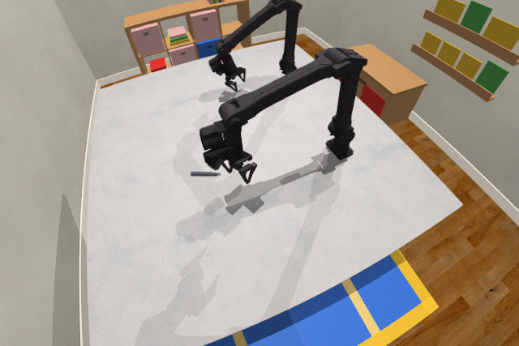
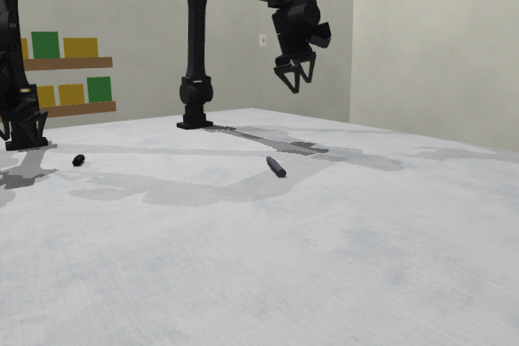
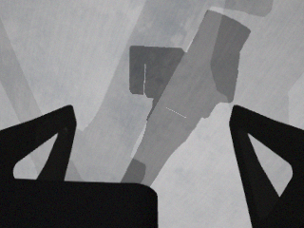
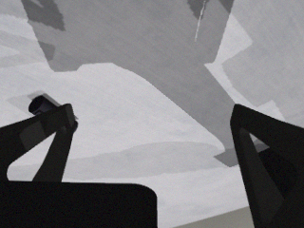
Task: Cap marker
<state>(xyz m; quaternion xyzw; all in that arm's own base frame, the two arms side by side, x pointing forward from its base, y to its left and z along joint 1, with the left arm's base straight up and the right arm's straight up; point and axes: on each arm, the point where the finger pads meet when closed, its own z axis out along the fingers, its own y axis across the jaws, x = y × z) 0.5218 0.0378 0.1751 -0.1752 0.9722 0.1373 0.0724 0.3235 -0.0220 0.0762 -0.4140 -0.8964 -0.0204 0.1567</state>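
Note:
Right now the marker is 12 cm ahead of my left hand, 18 cm to the right of it and 17 cm below it. From my left hand the other things lie so: black cap: 18 cm behind, 55 cm to the right, 16 cm below.
The black cap lies 1 cm ahead of my right hand, 12 cm to the left of it and 7 cm below it. Also, from my right hand: marker (31 cm ahead, 49 cm to the left, 7 cm below).

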